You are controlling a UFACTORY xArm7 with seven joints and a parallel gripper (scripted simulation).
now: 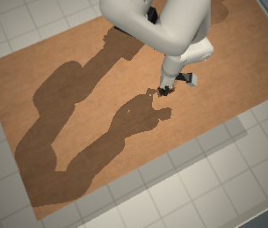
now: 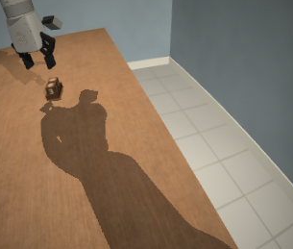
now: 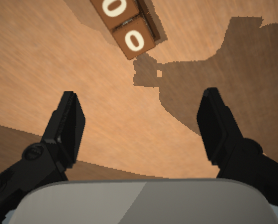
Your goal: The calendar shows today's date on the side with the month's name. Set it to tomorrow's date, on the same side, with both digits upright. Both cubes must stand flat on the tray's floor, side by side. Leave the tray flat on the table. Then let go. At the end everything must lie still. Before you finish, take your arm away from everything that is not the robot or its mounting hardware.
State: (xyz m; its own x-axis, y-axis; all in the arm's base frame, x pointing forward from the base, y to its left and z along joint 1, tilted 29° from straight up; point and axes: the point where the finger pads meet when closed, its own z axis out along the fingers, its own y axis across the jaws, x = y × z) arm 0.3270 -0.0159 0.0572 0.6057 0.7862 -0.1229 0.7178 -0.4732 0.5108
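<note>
The brown wooden cube is 1 cm ahead of my hand, 1 cm to the left of it and 10 cm below it. The rest, counted from my hand: brown wooden tray 1 cm ahead, 3 cm to the left, 11 cm below.
</note>
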